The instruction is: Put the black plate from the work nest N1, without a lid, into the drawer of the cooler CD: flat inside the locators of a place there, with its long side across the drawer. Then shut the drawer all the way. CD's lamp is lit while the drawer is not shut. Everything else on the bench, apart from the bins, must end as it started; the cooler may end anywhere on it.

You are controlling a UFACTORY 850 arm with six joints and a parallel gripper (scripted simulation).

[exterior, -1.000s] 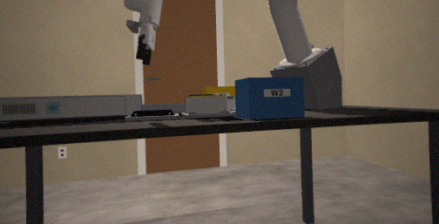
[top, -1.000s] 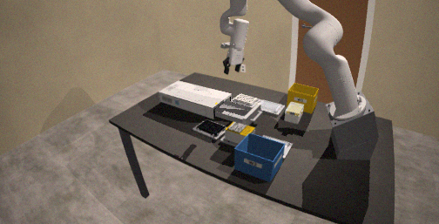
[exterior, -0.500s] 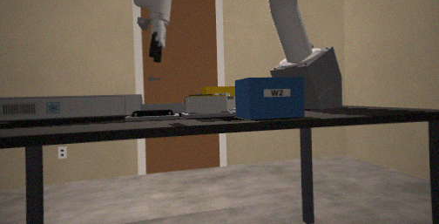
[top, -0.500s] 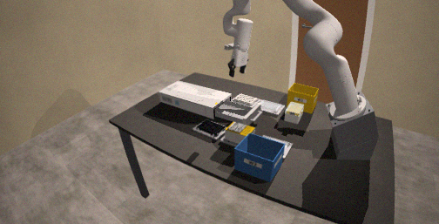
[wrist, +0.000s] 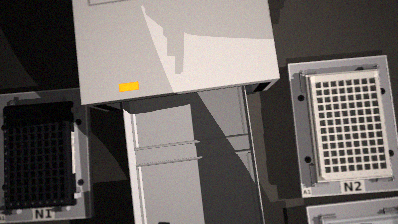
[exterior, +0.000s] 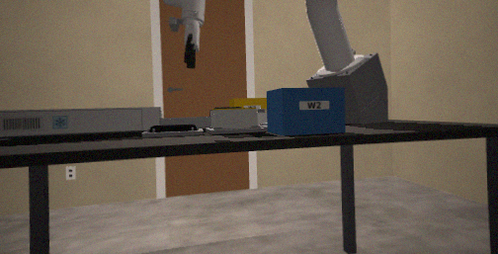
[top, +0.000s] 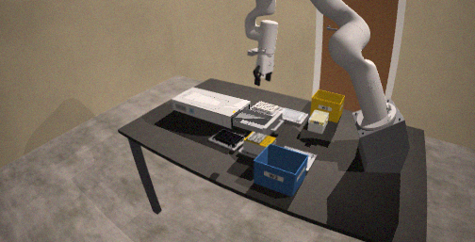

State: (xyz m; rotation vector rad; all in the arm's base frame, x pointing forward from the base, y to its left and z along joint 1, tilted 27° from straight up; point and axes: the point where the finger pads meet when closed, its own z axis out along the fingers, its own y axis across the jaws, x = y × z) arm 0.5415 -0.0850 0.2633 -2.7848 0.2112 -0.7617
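Now: hand 60 mm short of the black plate, 240 mm to the right of it and 230 mm above it. Round my hand: drawer 20 mm ahead, 50 mm to the left, 210 mm below; clear plate 110 mm behind, 140 mm to the right, 230 mm below; cooler CD 180 mm ahead, 50 mm to the left, 210 mm below.
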